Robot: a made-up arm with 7 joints.
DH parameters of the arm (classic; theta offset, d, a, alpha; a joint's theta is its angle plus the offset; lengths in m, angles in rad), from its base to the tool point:
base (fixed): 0 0.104 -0.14 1.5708
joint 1: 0 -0.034 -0.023 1.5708
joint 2: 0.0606 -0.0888 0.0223 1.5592
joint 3: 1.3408 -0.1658 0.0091 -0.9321
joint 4: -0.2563 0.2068 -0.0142 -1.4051
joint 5: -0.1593 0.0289 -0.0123 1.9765
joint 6: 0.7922 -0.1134 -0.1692 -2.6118
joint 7: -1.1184 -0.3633 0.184 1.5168
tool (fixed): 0.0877 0.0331 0 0
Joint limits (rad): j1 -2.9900..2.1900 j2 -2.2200..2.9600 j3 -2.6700..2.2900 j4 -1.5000..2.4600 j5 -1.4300..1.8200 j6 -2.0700..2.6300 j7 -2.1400..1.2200
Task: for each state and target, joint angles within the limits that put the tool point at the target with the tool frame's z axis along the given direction. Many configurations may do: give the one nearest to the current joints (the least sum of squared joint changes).
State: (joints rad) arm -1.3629 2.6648 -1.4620 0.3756 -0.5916 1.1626 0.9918
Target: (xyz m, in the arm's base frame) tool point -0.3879 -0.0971 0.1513 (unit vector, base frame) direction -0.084 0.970 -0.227
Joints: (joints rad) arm -1.8416 2.2400 -1.8372 0.0532 -0.9348 0.8234 1.2200
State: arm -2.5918 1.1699 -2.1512 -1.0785 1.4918 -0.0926 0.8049
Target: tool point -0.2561 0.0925 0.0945 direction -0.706 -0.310 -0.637
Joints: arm -2.3553 1.1464 -2.0888 -1.1717 1.3021 -0.5526 0.7840
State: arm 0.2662 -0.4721 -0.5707 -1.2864 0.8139 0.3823 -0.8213
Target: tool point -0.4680 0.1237 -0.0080 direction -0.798 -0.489 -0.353
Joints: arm 0.3593 -0.2116 -0.9015 -1.2433 1.1688 0.2247 -0.4426
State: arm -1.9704 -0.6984 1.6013 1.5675 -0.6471 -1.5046 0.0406
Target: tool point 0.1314 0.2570 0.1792 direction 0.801 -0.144 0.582
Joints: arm -1.5064 -0.6490 1.6545 0.7324 -0.1144 -2.0700 0.8151
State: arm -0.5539 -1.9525 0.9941 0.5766 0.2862 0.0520 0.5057
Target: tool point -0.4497 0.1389 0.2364 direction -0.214 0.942 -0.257
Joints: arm 0.2164 -1.9610 1.9592 0.5896 -0.4830 -0.6189 0.2959
